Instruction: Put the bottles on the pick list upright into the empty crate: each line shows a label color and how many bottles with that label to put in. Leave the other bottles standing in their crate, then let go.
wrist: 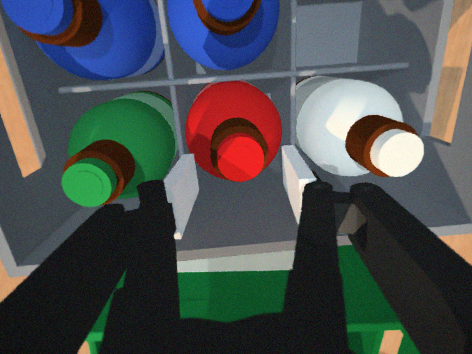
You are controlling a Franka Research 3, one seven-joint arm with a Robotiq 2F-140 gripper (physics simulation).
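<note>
A grey crate [235, 250] fills the upper view. Its front row holds a green bottle [145, 130] at left, a red bottle [232, 102] in the middle and a white bottle [325, 117] at right. Behind stand two blue bottles, one at left [127, 40] and one in the middle [225, 47]. No bottle stands in the back right compartment. My gripper [239, 168] is open, fingers partly apart, just in front of the red bottle, whose cap shows between and beyond the fingertips. Part of the green crate [232, 295] shows below; its inside is mostly hidden. The pick list does not show.
A thin divider [250, 77] runs between the two bottle rows. The green and white bottles stand close outside my left and right fingertips. A pale strip [235, 262] lies between the grey crate's front rim and the green crate. Wooden surface shows at the lower edge.
</note>
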